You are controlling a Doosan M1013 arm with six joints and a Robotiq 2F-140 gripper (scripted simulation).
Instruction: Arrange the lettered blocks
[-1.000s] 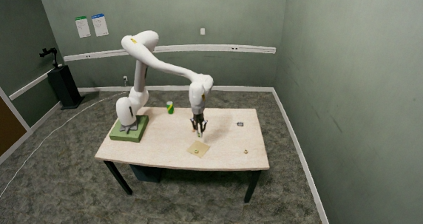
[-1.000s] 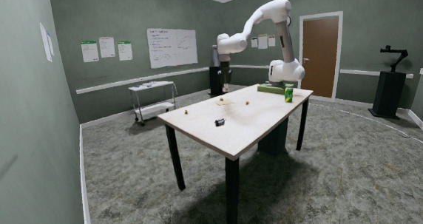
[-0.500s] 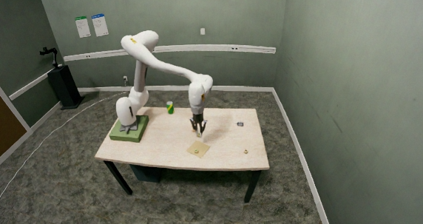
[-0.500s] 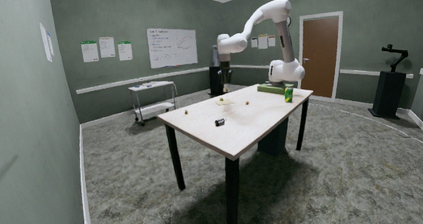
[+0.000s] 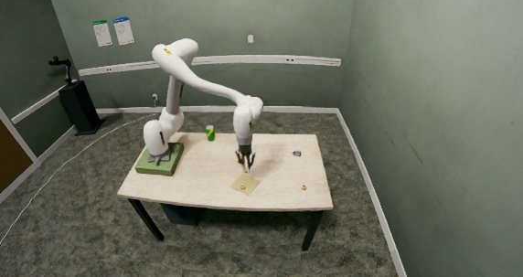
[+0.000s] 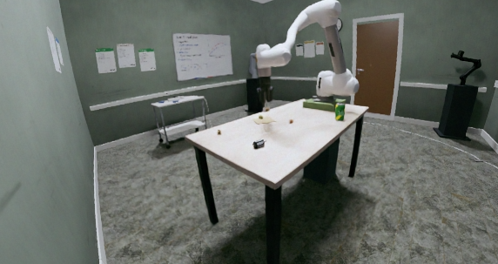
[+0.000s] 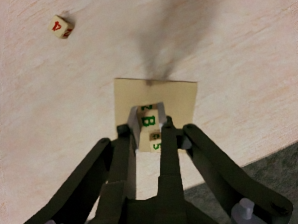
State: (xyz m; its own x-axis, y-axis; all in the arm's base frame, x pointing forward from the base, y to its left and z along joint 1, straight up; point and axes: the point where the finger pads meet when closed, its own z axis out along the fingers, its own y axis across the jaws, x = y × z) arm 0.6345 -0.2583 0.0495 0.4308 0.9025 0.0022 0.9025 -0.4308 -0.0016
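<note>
My hand is 20 mm past the tan mat, 40 mm to the left of it and 110 mm above it. Also, from my hand: black object: 370 mm ahead, 190 mm to the left, 90 mm below; then can: 250 mm behind, 460 mm to the left, 50 mm below.
</note>
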